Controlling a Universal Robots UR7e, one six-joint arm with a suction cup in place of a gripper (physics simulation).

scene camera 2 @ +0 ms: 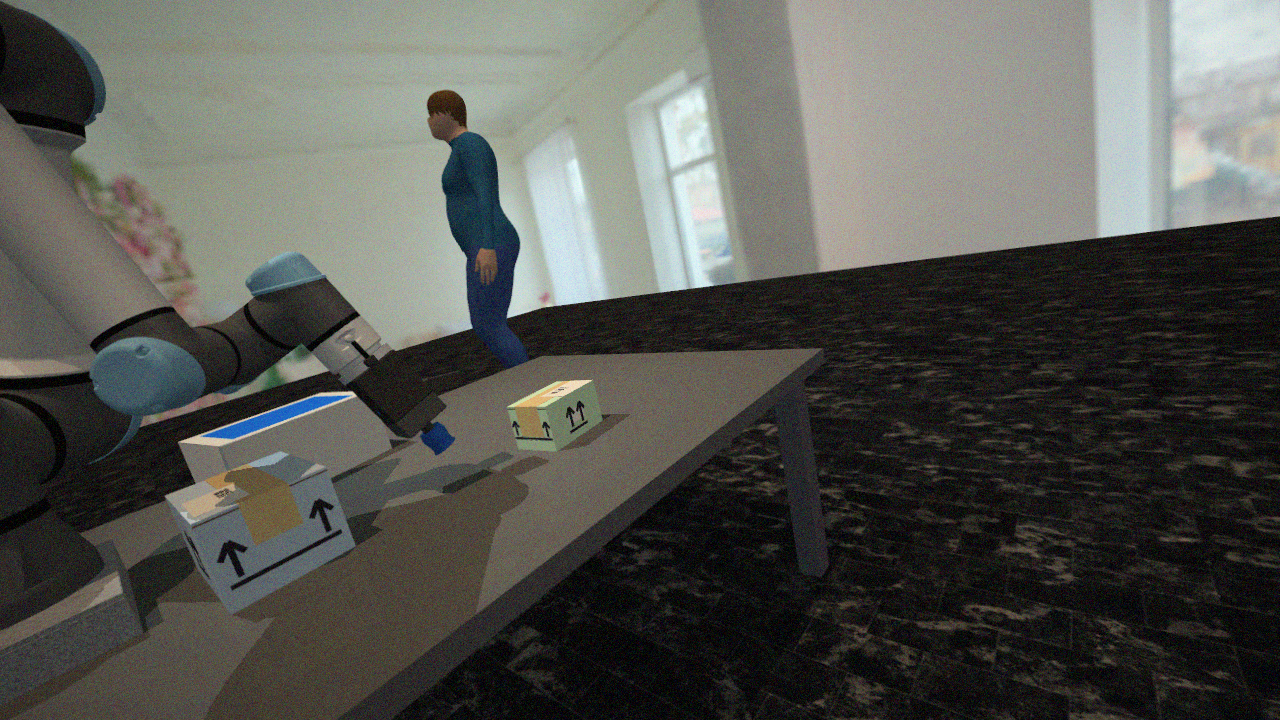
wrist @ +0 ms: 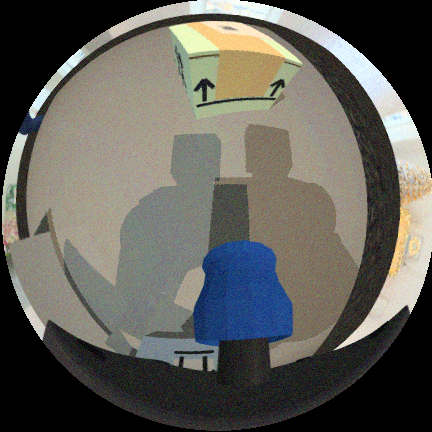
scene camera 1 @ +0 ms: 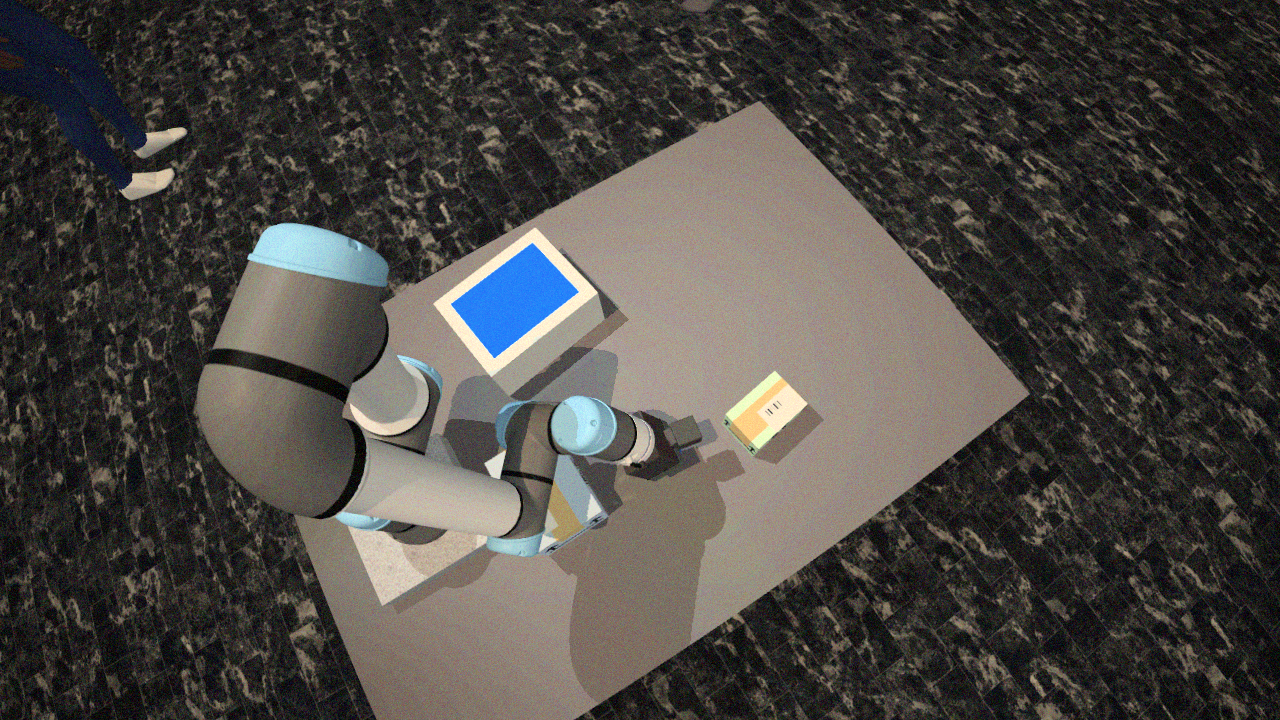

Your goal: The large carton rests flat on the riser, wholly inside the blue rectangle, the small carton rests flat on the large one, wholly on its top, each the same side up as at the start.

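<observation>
The small pale green carton [scene camera 1: 766,413] [scene camera 2: 554,416] [wrist: 235,70] stands upright on the table, its arrows pointing up. The larger pale blue carton [scene camera 1: 572,505] [scene camera 2: 268,528] [wrist: 165,347] stands upright on the table near the arm's base, partly hidden by the arm in scene camera 1. The riser [scene camera 1: 554,342] [scene camera 2: 344,429] carries the blue rectangle [scene camera 1: 514,300] [scene camera 2: 277,416], with no carton on it. My gripper [scene camera 1: 687,431] [scene camera 2: 437,438] [wrist: 243,295], a blue suction cup, is tilted above the table, between the two cartons and apart from both. Nothing hangs on the cup.
The arm's base plate [scene camera 1: 402,573] [scene camera 2: 71,617] stands beside the large carton at one end of the table [scene camera 1: 850,268] [scene camera 2: 680,376]. The arm reaches over part of the large carton. A person [scene camera 1: 80,116] [scene camera 2: 478,197] stands on the floor beyond the table.
</observation>
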